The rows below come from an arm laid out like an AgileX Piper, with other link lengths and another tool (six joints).
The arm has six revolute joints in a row. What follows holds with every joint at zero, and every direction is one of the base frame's.
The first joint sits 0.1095 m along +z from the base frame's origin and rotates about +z.
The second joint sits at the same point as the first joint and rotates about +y.
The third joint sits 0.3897 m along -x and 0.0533 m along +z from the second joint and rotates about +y.
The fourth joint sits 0.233 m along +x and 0.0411 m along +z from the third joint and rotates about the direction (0.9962, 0, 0.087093).
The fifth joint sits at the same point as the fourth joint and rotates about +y.
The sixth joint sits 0.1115 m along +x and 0.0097 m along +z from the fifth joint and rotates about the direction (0.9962, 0, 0.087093).
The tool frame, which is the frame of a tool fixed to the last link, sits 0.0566 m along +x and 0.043 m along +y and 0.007 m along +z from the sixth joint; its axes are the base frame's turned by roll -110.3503, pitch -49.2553 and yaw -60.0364 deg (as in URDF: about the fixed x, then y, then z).
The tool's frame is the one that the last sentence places.
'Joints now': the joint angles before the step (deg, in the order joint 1, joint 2, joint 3, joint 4, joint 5, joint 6). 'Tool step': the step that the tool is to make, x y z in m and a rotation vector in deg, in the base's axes. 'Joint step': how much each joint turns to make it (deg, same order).
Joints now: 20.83, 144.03, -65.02, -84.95, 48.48, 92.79
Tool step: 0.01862, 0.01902, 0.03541, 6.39, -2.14, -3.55
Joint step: 0.07, -4.20, -4.89, 10.20, -2.71, -7.32
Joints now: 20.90, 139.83, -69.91, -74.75, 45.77, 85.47
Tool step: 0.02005, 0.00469, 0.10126, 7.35, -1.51, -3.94
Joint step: -2.00, -10.59, -8.40, 19.72, 2.64, -21.07
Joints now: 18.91, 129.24, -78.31, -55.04, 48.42, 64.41
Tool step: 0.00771, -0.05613, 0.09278, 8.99, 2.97, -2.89
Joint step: -9.80, -8.19, -10.24, 20.90, 5.84, -27.47
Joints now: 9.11, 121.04, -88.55, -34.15, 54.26, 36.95
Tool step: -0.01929, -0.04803, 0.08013, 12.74, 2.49, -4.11
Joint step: -10.02, -5.95, -9.62, 19.64, 11.57, -18.50
